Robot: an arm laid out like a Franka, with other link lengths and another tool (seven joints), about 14 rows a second.
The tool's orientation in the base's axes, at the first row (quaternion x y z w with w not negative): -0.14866 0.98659 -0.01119 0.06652
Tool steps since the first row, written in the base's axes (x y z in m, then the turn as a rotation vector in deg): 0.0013 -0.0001 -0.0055 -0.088 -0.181 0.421; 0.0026 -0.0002 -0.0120 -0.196 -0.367 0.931; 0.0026 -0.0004 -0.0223 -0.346 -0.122 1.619; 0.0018 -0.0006 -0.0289 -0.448 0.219 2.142; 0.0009 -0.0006 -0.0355 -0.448 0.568 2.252; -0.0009 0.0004 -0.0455 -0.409 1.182 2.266; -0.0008 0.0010 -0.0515 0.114 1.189 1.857; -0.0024 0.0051 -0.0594 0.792 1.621 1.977; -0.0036 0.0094 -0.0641 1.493 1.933 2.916; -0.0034 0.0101 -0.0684 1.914 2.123 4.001
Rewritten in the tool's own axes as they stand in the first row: -0.0005 -0.0002 0.0056 0.083 -0.165 -0.429; -0.0009 -0.0004 0.0122 0.175 -0.332 -0.948; 0.0005 -0.0002 0.0224 0.156 -0.083 -1.651; 0.0022 0.0001 0.0289 0.086 0.250 -2.183; 0.0039 0.0006 0.0353 -0.031 0.579 -2.293; 0.0066 0.0025 0.0450 -0.251 1.154 -2.303; 0.0071 0.0033 0.0509 -0.696 1.025 -1.827; 0.0084 0.0081 0.0585 -1.481 1.235 -1.856; 0.0088 0.0127 0.0630 -2.357 1.289 -2.693; 0.0090 0.0135 0.0673 -2.950 1.303 -3.712
